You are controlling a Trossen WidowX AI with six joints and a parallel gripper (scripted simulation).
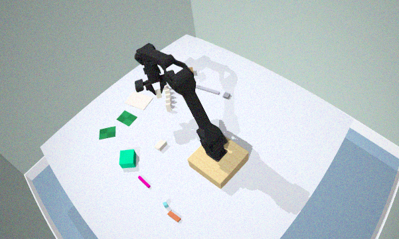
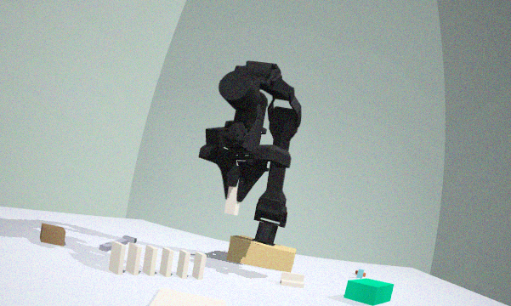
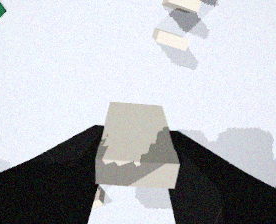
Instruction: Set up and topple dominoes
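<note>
Now: the green block 30 cm to the left of my gripper tip, 14 cm below it and 6 cm behind it. Round my gripper tip: tan block (31 cm to the right, 15 cm below, 13 cm ahead); cream flat tile (21 cm ahead, 16 cm below, 2 cm to the left); grey bar (26 cm to the right, 16 cm below, 4 cm behind).
</note>
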